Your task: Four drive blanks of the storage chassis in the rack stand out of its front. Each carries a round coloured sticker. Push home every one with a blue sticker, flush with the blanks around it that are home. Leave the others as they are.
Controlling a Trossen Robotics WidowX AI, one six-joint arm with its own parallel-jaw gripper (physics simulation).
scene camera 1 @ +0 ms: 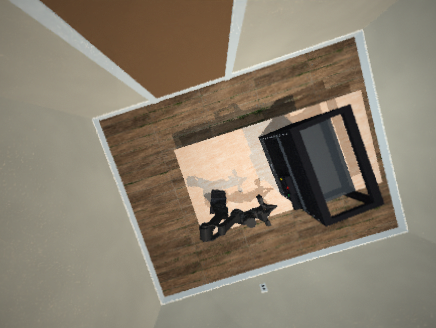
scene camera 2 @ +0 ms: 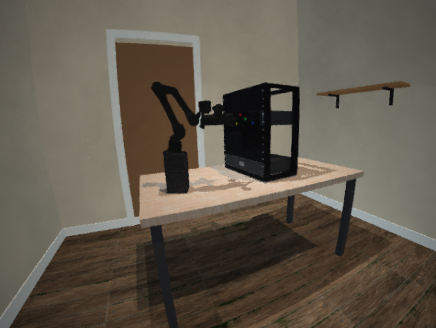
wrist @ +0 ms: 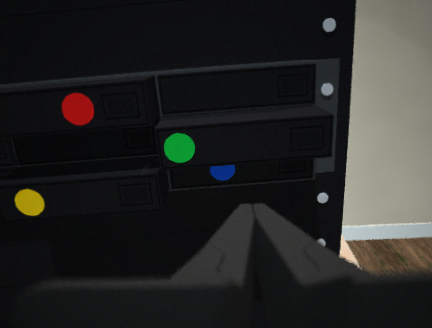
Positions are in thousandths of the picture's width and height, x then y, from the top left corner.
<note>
I see a black rack (scene camera 1: 708,459).
The black rack is seen too in scene camera 2 (scene camera 2: 568,456) and in the wrist view (wrist: 469,197).
</note>
